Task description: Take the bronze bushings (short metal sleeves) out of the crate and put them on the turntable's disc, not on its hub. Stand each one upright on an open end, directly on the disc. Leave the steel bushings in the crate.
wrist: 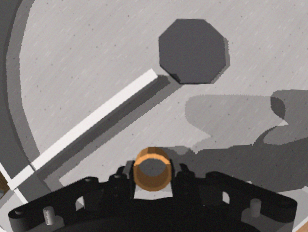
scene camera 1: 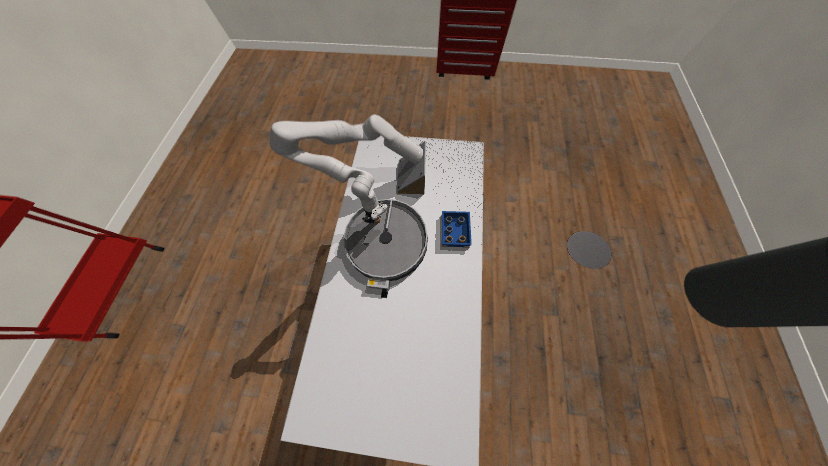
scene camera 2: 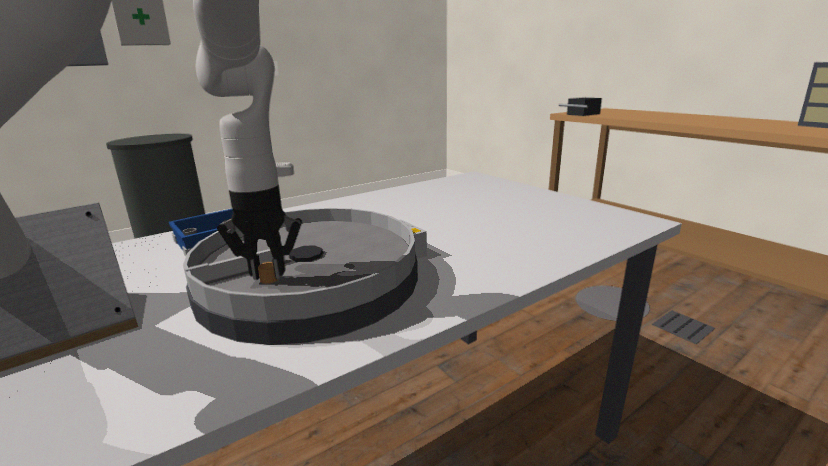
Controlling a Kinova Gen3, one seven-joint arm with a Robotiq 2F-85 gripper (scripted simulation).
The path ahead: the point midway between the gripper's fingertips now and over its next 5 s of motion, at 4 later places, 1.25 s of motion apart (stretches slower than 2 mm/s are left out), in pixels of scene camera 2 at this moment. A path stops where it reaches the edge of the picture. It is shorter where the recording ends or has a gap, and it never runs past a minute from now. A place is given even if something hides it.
The gripper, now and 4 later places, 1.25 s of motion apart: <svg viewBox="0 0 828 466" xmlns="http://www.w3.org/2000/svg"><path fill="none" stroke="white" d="M268 277L262 250L251 221L230 189L229 192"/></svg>
